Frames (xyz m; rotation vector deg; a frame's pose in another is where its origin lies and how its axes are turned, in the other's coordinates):
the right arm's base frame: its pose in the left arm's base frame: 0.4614 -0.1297 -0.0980 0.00 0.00 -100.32
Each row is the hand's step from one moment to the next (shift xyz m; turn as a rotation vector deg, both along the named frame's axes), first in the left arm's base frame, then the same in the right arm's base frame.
Working: the left arm's base frame: its pose in the right arm's base frame: -0.0449 -0.4772 0.0980 0.00 0.00 100.32

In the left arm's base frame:
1: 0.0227 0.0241 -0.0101 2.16 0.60 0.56
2: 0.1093 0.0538 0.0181 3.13 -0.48 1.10
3: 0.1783 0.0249 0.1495 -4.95 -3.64 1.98
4: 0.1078 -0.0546 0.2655 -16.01 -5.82 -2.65
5: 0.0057 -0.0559 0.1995 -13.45 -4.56 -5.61
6: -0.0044 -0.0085 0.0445 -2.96 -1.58 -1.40
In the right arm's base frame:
1: -0.0278 0.0180 -0.0101 -0.98 2.02 0.56
2: -0.0725 0.0979 0.0181 -0.09 3.17 1.10
3: -0.0564 0.1710 0.1495 4.47 -4.22 1.98
4: 0.0344 0.1158 0.2655 8.59 -14.71 -2.65
5: 0.0540 0.0156 0.1995 6.90 -12.42 -5.61
6: 0.0092 -0.0028 0.0445 2.08 -2.63 -1.40

